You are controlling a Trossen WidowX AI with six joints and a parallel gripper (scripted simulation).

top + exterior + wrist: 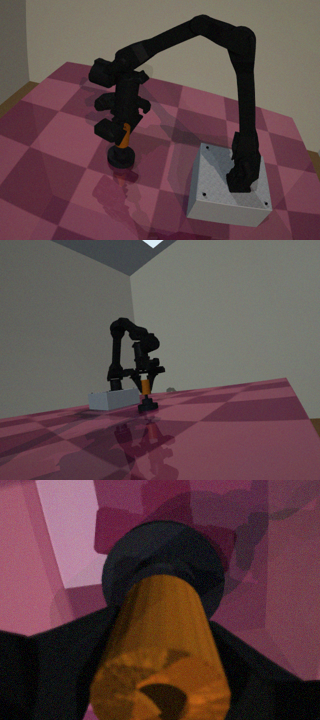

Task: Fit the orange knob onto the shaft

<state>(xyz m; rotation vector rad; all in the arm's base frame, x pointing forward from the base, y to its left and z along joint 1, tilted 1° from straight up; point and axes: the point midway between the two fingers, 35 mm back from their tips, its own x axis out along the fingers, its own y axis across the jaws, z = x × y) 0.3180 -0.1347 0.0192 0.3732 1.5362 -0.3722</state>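
Now: gripper tip 20 mm below the orange knob. Also, from my gripper tip: round pedestal (40 mm below).
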